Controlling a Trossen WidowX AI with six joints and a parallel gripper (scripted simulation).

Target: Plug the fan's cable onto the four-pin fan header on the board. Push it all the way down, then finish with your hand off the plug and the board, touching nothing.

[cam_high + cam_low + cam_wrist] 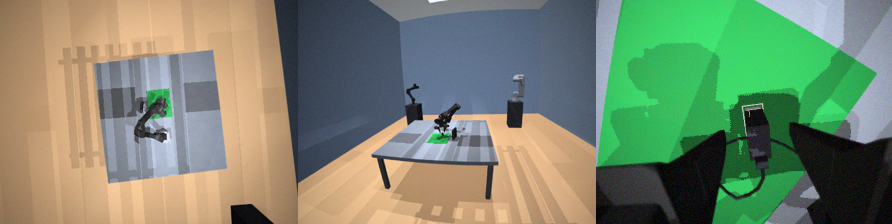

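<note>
My gripper tip is 1 cm short of the fan plug, 1 cm to the right of it and 2 cm above it. Also, from my gripper tip: green board 6 cm ahead, 2 cm to the right, 6 cm below; black fan 4 cm ahead, 16 cm to the left, 1 cm above.
</note>
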